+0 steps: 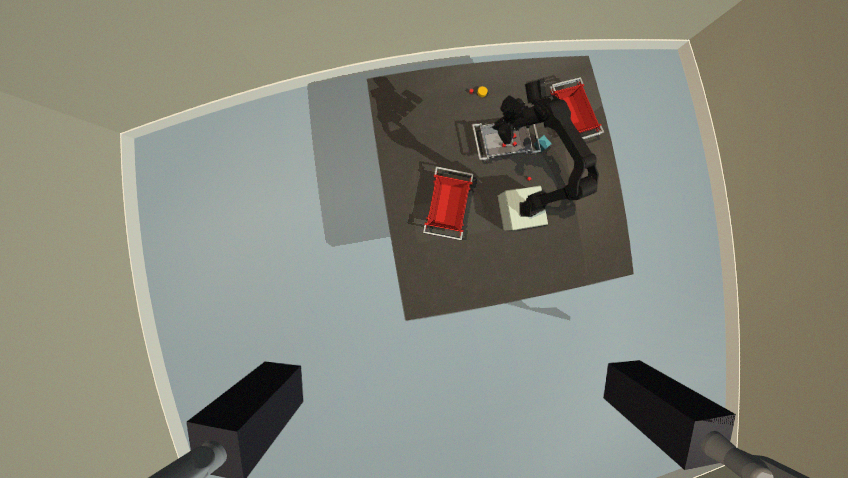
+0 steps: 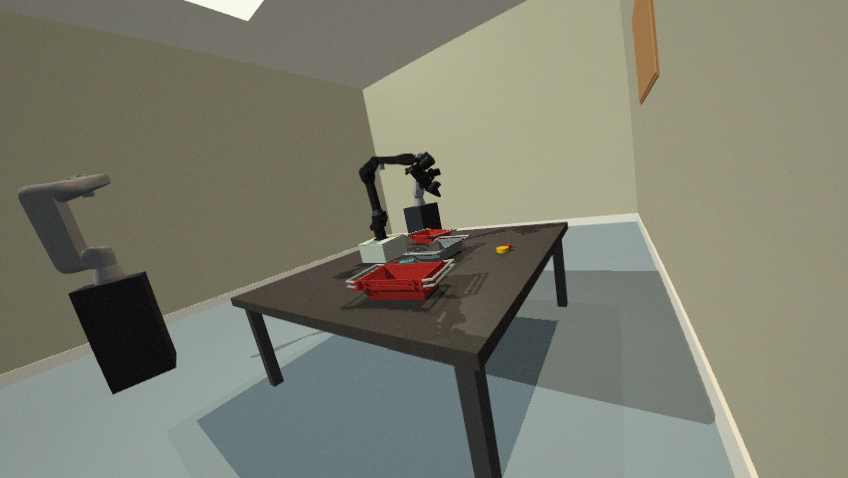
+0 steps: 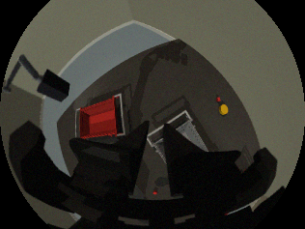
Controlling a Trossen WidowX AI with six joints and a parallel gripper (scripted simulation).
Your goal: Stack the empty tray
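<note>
My gripper tip is now 6 cm short of the teal cube, 34 cm to the left of it and 26 cm above it. The rest, counted from my gripper tip: yellow piece (34 cm ahead, 3 cm to the right, 27 cm below); then red tray (28 cm behind, 15 cm to the left, 24 cm below).
</note>
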